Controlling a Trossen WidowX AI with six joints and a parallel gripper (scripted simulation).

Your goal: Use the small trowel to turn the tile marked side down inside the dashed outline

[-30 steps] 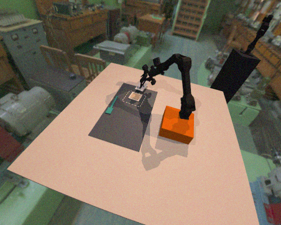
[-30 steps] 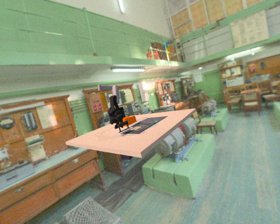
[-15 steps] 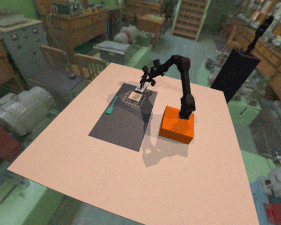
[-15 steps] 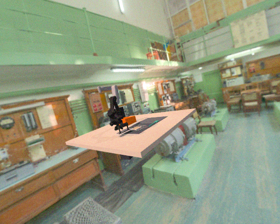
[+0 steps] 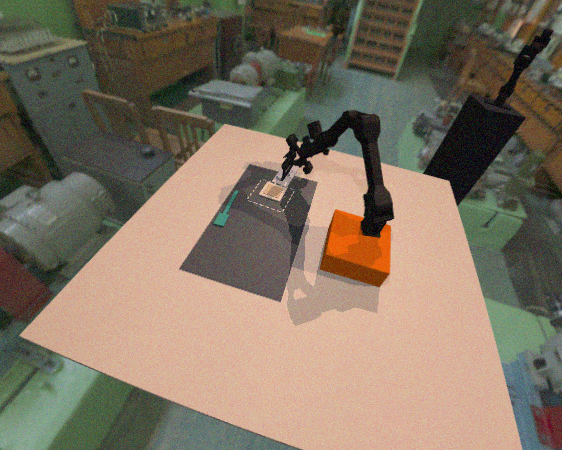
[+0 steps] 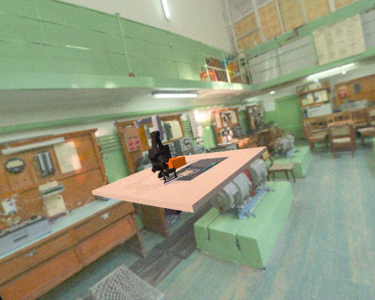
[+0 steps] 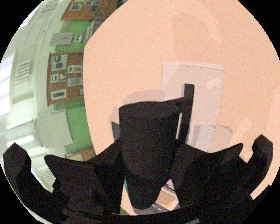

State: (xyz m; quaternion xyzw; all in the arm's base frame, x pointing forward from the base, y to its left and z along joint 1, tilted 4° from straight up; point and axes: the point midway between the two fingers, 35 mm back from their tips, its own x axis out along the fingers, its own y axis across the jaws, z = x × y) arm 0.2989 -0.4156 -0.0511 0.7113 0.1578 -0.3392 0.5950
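The teal trowel lies 340 mm to the left of my gripper tip, 210 mm ahead of it and 50 mm below it. Also, from my gripper tip: dark grey mat: 340 mm to the left, 70 mm below, 70 mm ahead; then tile: 180 mm to the left, 50 mm below, 40 mm ahead.
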